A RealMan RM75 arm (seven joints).
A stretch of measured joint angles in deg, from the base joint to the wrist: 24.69, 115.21, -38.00, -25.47, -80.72, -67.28, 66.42; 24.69, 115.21, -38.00, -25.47, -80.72, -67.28, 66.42; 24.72, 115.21, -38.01, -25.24, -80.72, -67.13, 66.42; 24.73, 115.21, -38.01, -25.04, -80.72, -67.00, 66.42; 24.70, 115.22, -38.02, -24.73, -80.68, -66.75, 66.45; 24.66, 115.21, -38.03, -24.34, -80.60, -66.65, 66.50; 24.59, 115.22, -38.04, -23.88, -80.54, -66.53, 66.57; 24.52, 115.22, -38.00, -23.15, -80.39, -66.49, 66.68; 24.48, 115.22, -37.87, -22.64, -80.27, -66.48, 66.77; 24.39, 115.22, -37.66, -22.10, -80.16, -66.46, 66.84; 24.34, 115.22, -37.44, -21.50, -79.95, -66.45, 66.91; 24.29, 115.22, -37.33, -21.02, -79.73, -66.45, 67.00; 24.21, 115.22, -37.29, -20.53, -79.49, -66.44, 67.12; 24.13, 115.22, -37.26, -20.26, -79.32, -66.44, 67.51; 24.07, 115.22, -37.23, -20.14, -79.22, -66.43, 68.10; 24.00, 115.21, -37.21, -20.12, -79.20, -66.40, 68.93; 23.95, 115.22, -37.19, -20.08, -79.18, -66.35, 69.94; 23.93, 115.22, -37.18, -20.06, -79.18, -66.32, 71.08; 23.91, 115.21, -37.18, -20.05, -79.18, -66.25, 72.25; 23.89, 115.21, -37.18, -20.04, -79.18, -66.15, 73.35; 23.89, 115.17, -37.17, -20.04, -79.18, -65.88, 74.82; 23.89, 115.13, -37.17, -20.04, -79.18, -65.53, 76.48; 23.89, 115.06, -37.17, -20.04, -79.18, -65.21, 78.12
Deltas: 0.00, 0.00, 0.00, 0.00, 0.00, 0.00, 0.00; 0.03, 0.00, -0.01, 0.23, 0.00, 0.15, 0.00; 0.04, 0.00, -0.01, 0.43, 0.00, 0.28, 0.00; 0.01, 0.01, -0.02, 0.74, 0.04, 0.53, 0.03; -0.03, 0.00, -0.03, 1.13, 0.12, 0.63, 0.08; -0.10, 0.01, -0.04, 1.59, 0.18, 0.75, 0.15; -0.17, 0.01, 0.00, 2.32, 0.33, 0.79, 0.26; -0.21, 0.01, 0.13, 2.83, 0.45, 0.80, 0.35; -0.30, 0.01, 0.34, 3.37, 0.56, 0.82, 0.42; -0.35, 0.01, 0.56, 3.97, 0.77, 0.83, 0.49; -0.40, 0.01, 0.67, 4.45, 0.99, 0.83, 0.58; -0.48, 0.01, 0.71, 4.94, 1.23, 0.84, 0.70; -0.56, 0.01, 0.74, 5.21, 1.40, 0.84, 1.09; -0.62, 0.01, 0.77, 5.33, 1.50, 0.85, 1.68; -0.69, 0.00, 0.79, 5.35, 1.52, 0.88, 2.51; -0.74, 0.01, 0.81, 5.39, 1.54, 0.93, 3.52; -0.76, 0.01, 0.82, 5.41, 1.54, 0.96, 4.66; -0.78, 0.00, 0.82, 5.42, 1.54, 1.03, 5.83; -0.80, 0.00, 0.82, 5.43, 1.54, 1.13, 6.93; -0.80, -0.04, 0.83, 5.43, 1.54, 1.40, 8.40; -0.80, -0.08, 0.83, 5.43, 1.54, 1.75, 10.06; -0.80, -0.15, 0.83, 5.43, 1.54, 2.07, 11.70
